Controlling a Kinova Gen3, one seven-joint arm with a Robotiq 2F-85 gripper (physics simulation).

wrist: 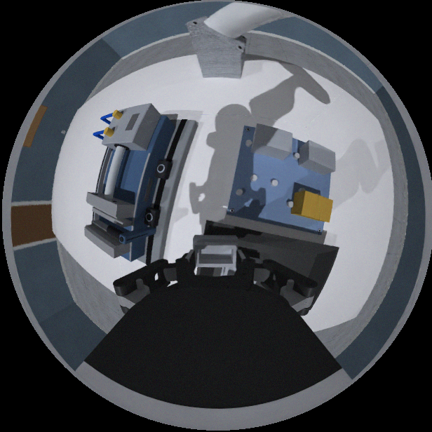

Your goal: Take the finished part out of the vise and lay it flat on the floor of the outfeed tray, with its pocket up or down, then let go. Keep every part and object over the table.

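My gripper (215,256) is shut on the finished part (215,246), a light grey block held at the bottom middle of the wrist view. A recess shows on its side toward the camera; its lower portion is partly hidden by the gripper. The dark outfeed tray (305,255) lies below and to the right, partly hidden by the fingers and gripper body. The part appears above the tray's left portion; its exact height is hard to tell. The vise (134,190) stands at the left, and no block like the held part shows between its grey jaws.
A blue plate (265,192) beyond the tray carries two grey blocks (272,140) (317,157), a yellow block (312,205) and several round pins. The robot's grey base block (217,55) stands at the far side. Blue hose fittings (106,118) stick out at the vise's far left.
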